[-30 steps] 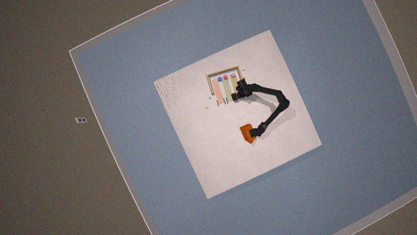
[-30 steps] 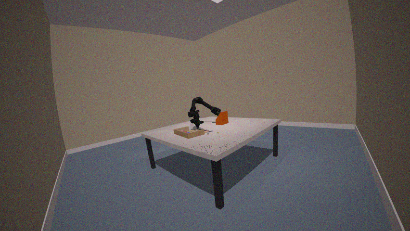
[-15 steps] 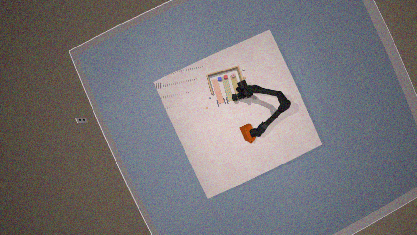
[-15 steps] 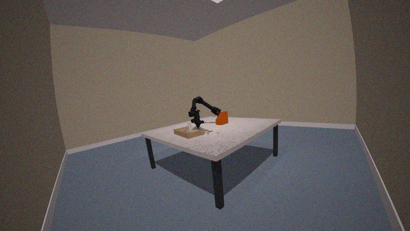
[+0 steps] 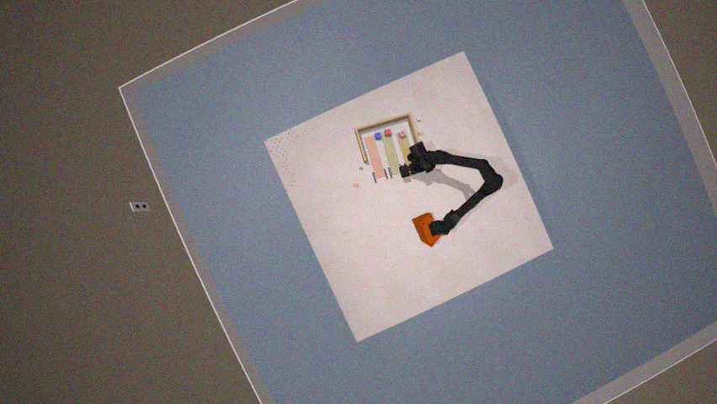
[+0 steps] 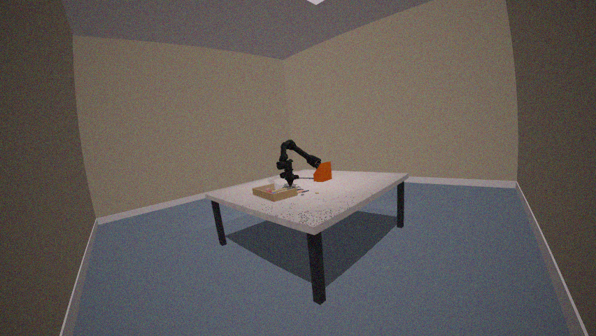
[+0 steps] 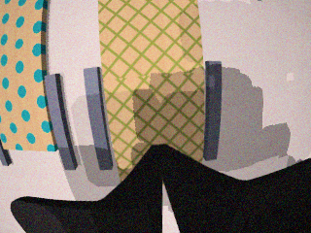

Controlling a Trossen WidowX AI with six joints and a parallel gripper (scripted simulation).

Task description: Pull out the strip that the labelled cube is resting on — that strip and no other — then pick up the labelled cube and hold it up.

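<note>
Now: the pink-and-white cube 21 cm ahead of my gripper tip, 1 cm to the right of it and 1 cm above it.
</note>
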